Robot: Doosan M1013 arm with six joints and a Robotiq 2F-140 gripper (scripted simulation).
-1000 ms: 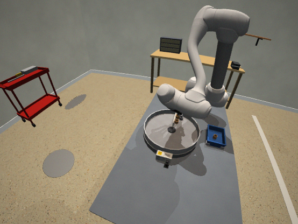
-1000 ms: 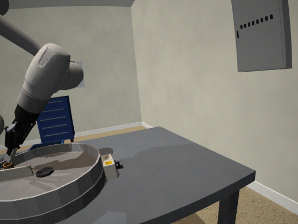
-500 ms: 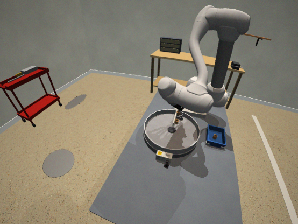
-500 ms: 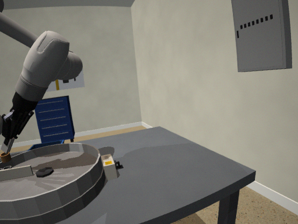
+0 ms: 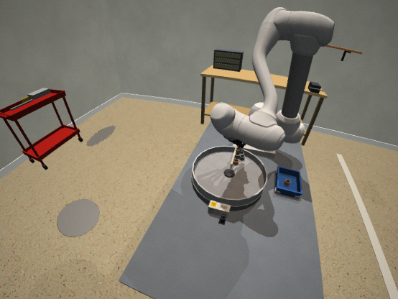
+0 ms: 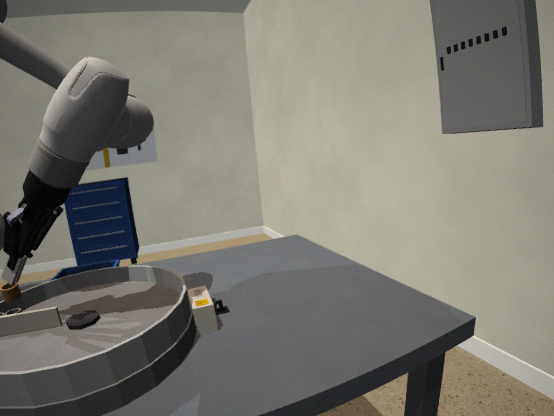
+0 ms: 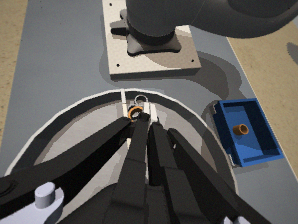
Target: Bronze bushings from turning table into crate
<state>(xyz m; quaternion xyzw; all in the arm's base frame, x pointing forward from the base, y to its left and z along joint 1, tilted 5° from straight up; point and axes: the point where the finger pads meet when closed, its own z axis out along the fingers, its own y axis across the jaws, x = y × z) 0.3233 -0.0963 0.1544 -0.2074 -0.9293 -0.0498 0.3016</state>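
My gripper is now 33 cm to the right of the blue crate, 15 cm above it and 5 cm short of it. Round my hand: round grey turning table (12 cm below, 11 cm ahead, 3 cm to the right).
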